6 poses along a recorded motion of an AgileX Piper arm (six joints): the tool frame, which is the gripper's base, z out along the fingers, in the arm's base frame.
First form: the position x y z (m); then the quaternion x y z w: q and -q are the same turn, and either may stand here.
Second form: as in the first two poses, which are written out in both.
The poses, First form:
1: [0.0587, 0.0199, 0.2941, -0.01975, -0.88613, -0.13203, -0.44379]
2: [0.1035, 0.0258, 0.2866, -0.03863, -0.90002, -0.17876, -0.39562]
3: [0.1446, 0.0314, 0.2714, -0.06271, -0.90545, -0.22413, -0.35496]
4: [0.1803, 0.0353, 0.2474, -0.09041, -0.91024, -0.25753, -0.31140]
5: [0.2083, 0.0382, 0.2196, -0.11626, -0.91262, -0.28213, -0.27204]
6: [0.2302, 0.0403, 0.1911, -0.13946, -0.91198, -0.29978, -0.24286]
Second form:
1: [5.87, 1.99, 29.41, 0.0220, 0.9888, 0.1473, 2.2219]
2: [10.35, 2.58, 28.66, 0.0421, 0.9800, 0.1946, 2.3281]
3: [14.46, 3.14, 27.14, 0.0671, 0.9685, 0.2397, 2.4159]
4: [18.03, 3.53, 24.74, 0.0951, 0.9579, 0.2710, 2.5083]
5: [20.83, 3.82, 21.96, 0.1208, 0.9484, 0.2932, 2.5906]
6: [23.02, 4.03, 19.11, 0.1438, 0.9401, 0.3090, 2.6510]
